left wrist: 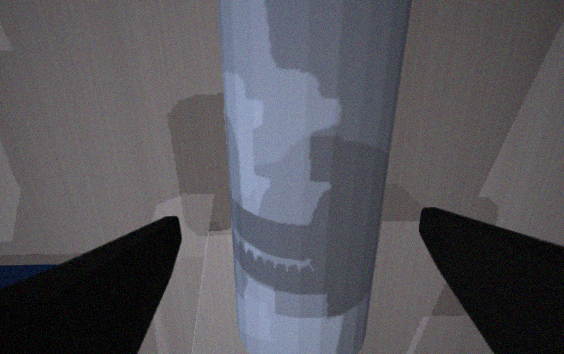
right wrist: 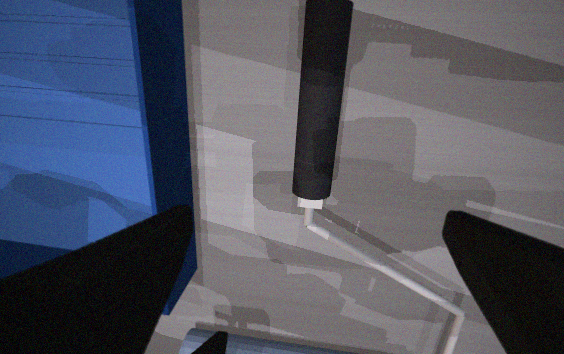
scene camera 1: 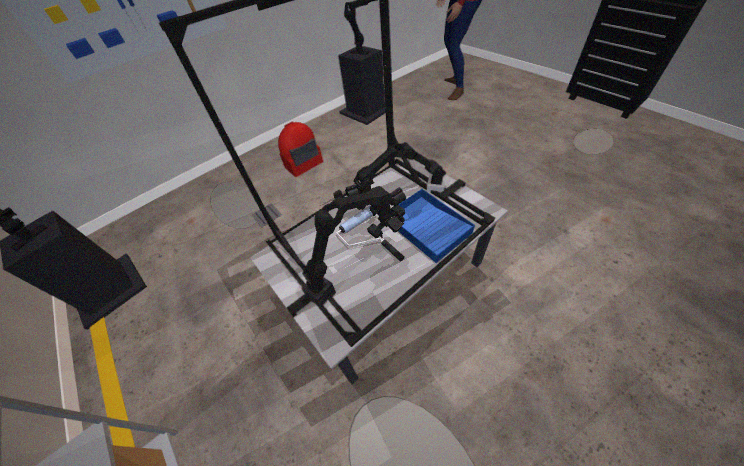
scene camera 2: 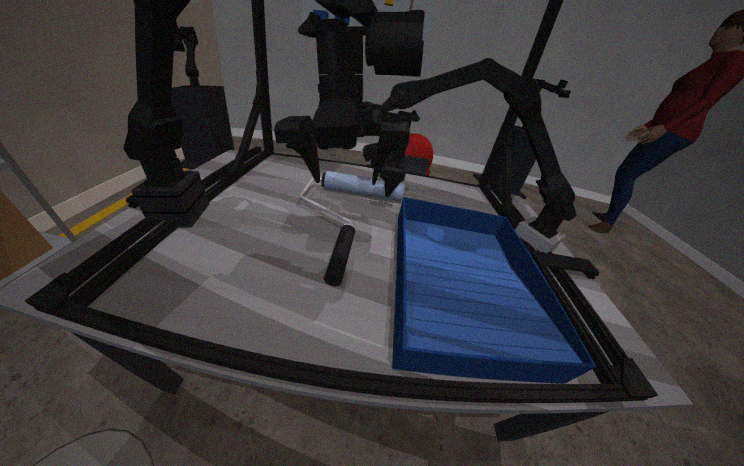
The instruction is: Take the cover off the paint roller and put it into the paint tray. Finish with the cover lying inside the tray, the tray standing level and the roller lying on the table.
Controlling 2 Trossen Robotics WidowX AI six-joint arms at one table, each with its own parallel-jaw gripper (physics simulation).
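Frame: origin at the left arm's base, x ahead, y left, z up, level; millimetres.
Where they show: left gripper, fingertip midpoint: (left wrist: 300,223) (scene camera 1: 368,211) (scene camera 2: 387,189); right gripper, fingertip midpoint: (right wrist: 317,219) (scene camera 1: 388,231) (scene camera 2: 345,183); left arm's base at its link origin: (scene camera 1: 436,180) (scene camera 2: 543,229); right arm's base at its link origin: (scene camera 1: 316,285) (scene camera 2: 166,179).
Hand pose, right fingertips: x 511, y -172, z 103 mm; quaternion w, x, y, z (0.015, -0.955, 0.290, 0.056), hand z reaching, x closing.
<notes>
Each offset is from my right fingertips to the top centre of the thing. "spot": to the spot under its first point.
The paint roller lies on the table, with its black handle @[spot: 22 mm left, 13 mm ahead, 124 mm down] (scene camera 1: 393,249) (scene camera 2: 339,255) (right wrist: 322,100) and bent white wire @[spot: 125 mm right, 18 mm back, 134 mm down] (scene camera 2: 327,210) (right wrist: 390,270). The light blue cover @[210 mm right, 166 mm back, 104 mm down] (scene camera 1: 354,221) (scene camera 2: 345,184) (left wrist: 300,125) is on the roller. The blue tray @[168 mm left, 193 mm back, 92 mm down] (scene camera 1: 433,225) (scene camera 2: 483,370) (right wrist: 165,100) stands level beside the roller, with no cover in it. My left gripper (scene camera 2: 384,186) (left wrist: 300,223) is open, its fingers on either side of the cover in its wrist view, near the free end; whether they reach down beside it is unclear. My right gripper (scene camera 1: 385,227) (right wrist: 317,219) is open and empty above the wire and handle end.
The two grippers are close together and overlap in scene camera 2. A black frame (scene camera 2: 247,365) runs around the table edge, with uprights (scene camera 1: 219,128) at the back. The tray's wall is near my right gripper. A red welding mask (scene camera 1: 296,148) is behind the table.
</notes>
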